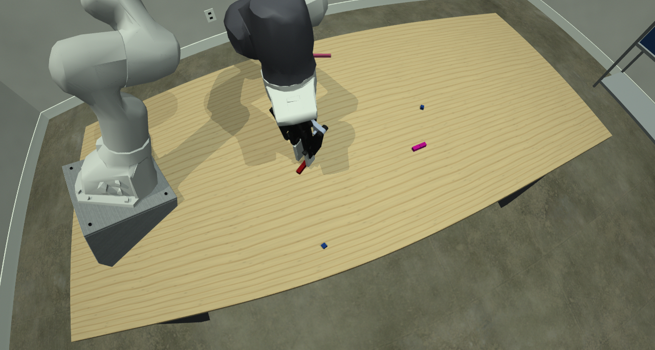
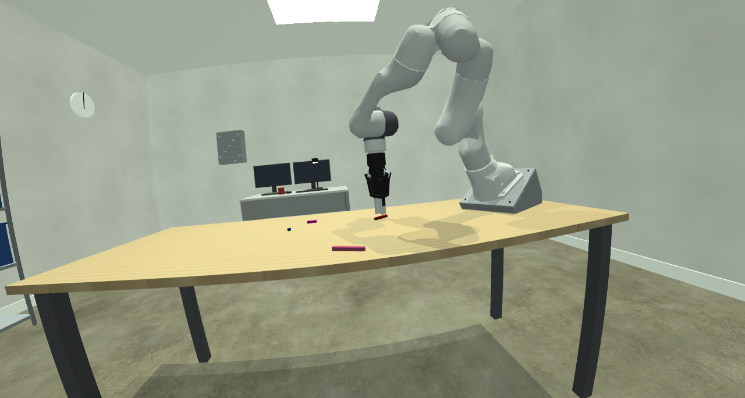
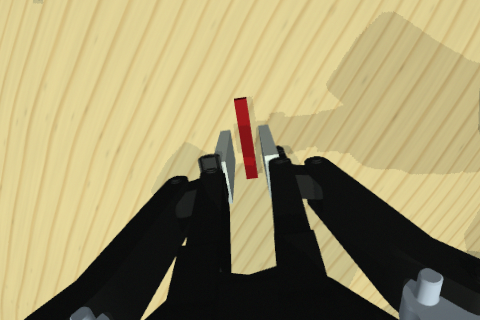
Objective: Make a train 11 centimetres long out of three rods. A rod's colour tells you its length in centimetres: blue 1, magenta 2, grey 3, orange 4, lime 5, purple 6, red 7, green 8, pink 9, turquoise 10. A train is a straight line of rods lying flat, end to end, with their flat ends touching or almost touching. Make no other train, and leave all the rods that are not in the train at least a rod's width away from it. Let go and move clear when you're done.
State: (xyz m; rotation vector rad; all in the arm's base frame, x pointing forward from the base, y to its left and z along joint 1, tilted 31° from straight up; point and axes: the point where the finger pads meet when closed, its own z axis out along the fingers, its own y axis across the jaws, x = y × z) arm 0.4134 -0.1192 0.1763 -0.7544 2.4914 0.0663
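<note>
Right now my hand is 50 mm above the red rod. From my hand the other things lie so: pink rod 150 mm ahead, 370 mm to the left, 50 mm below.
</note>
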